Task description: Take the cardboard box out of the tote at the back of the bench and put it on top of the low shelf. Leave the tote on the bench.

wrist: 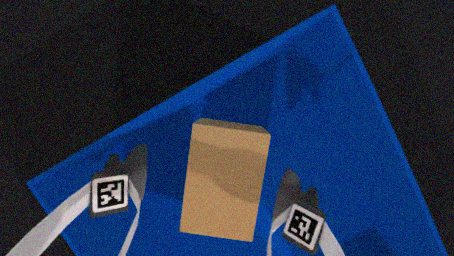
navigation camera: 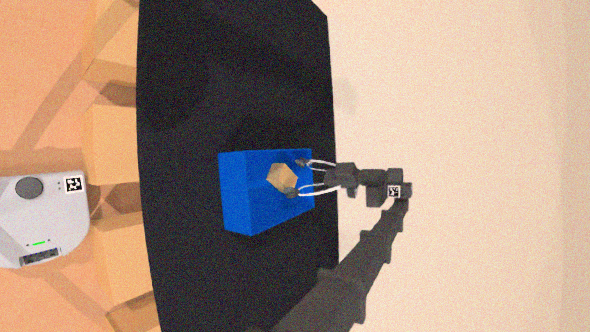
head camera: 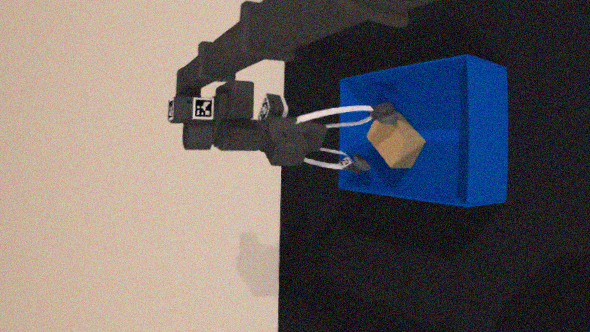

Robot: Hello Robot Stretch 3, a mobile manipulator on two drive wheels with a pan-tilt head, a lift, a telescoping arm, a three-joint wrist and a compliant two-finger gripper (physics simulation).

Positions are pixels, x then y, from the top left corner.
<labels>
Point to my gripper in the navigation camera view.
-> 289, 177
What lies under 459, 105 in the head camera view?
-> A blue tote.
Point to a tan cardboard box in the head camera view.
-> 399, 144
</labels>
